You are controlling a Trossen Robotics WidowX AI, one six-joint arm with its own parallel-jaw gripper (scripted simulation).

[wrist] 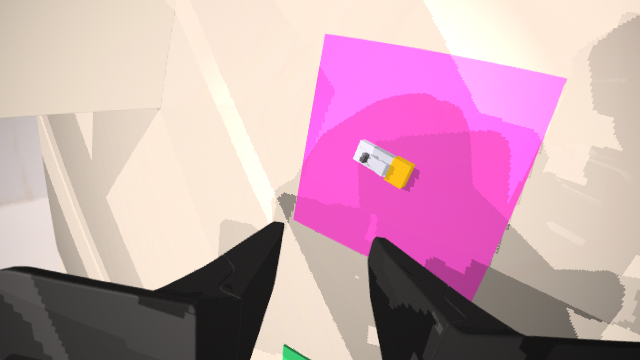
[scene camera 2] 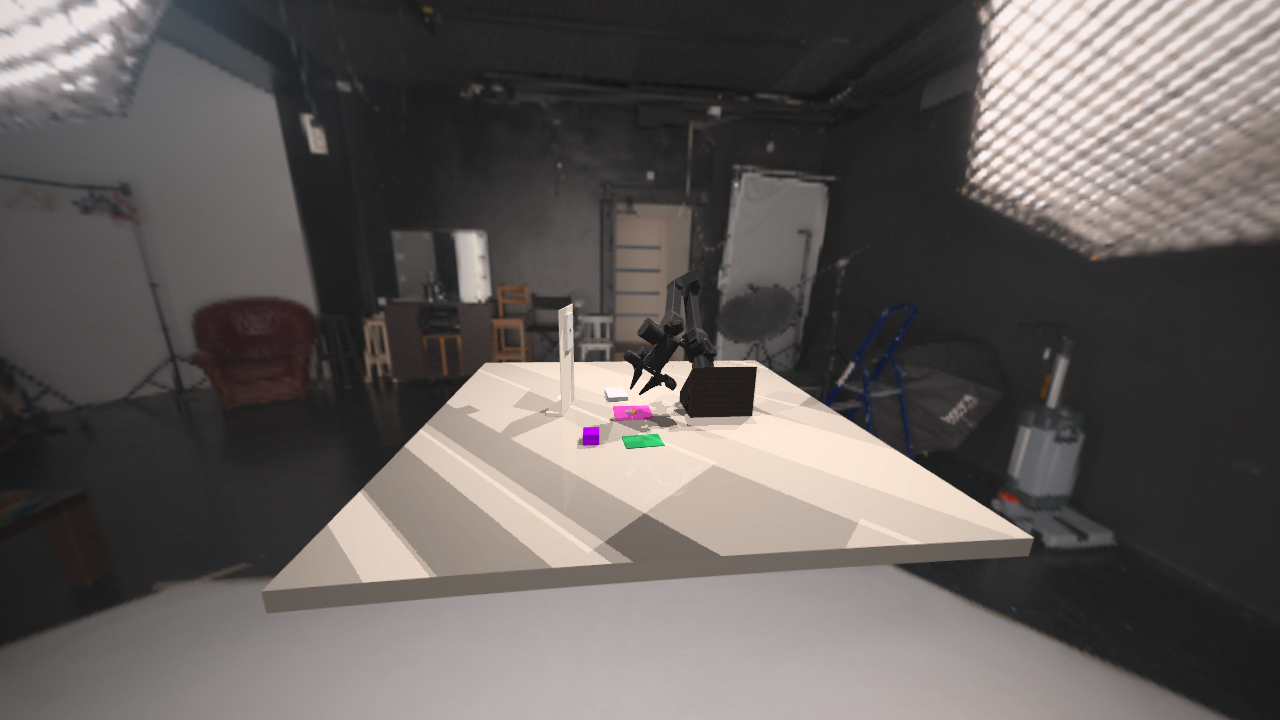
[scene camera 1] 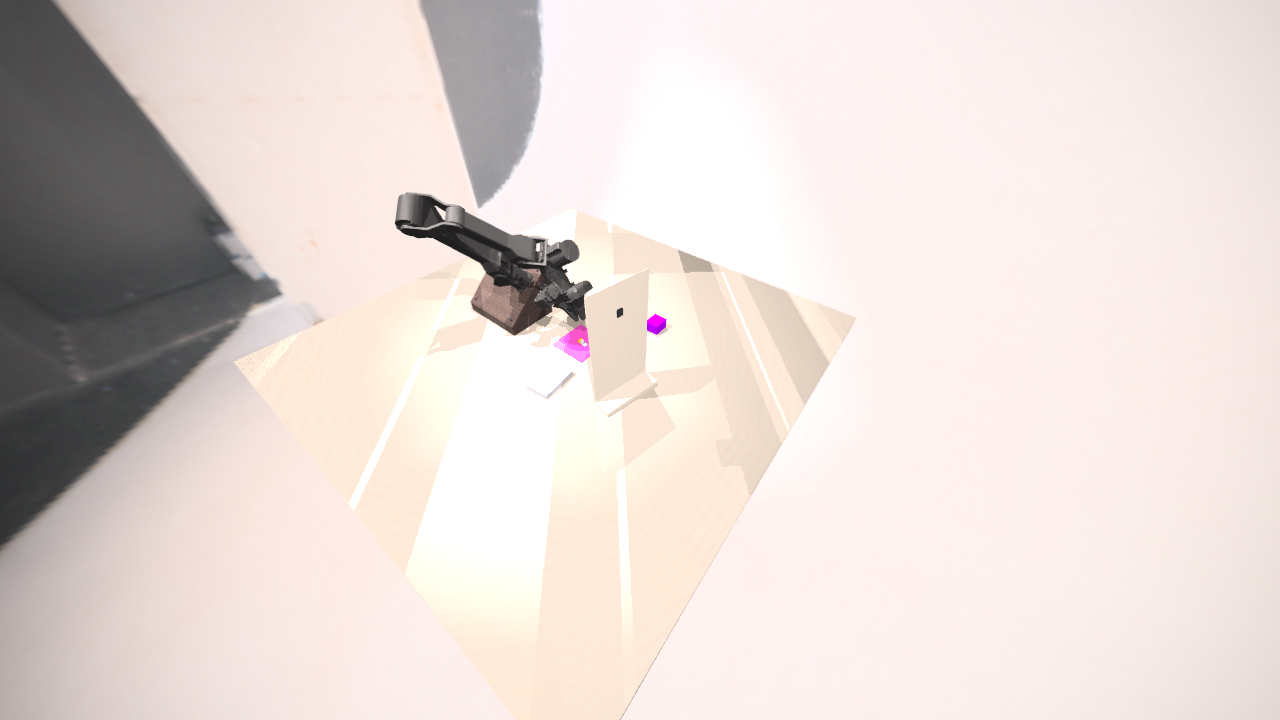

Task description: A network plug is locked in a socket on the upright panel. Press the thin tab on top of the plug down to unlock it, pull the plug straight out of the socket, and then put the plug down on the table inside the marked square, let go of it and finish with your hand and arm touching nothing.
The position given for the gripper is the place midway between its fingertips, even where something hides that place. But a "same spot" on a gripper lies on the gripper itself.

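The gripper can be seen in scene camera 1, in the wrist view and in scene camera 2 (pixel 634 392). On the gripper, (wrist: pixel 227 279) and (scene camera 1: pixel 574 308) are the same spot.
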